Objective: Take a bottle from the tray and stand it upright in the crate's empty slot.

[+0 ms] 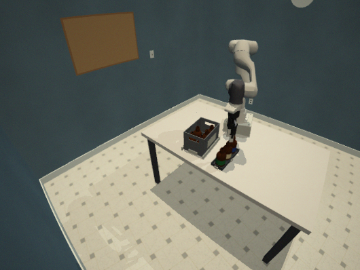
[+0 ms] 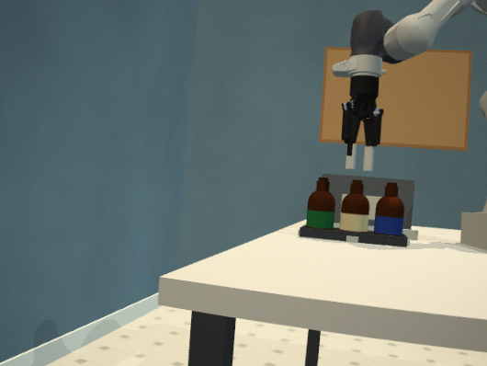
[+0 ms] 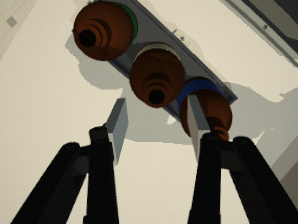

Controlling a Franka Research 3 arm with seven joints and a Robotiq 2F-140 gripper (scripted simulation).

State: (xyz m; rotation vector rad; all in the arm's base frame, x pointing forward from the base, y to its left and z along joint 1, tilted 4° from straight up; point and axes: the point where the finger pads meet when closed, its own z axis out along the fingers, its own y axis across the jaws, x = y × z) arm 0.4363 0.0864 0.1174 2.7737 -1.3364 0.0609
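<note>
My hand is 90 mm short of the green-labelled bottle, 10 mm to the left of it and 130 mm above it. Round my hand: grey crate (50 mm behind, 250 mm to the right, 130 mm below); then dark tray (200 mm below); then blue-labelled bottle (90 mm behind, 130 mm below).
</note>
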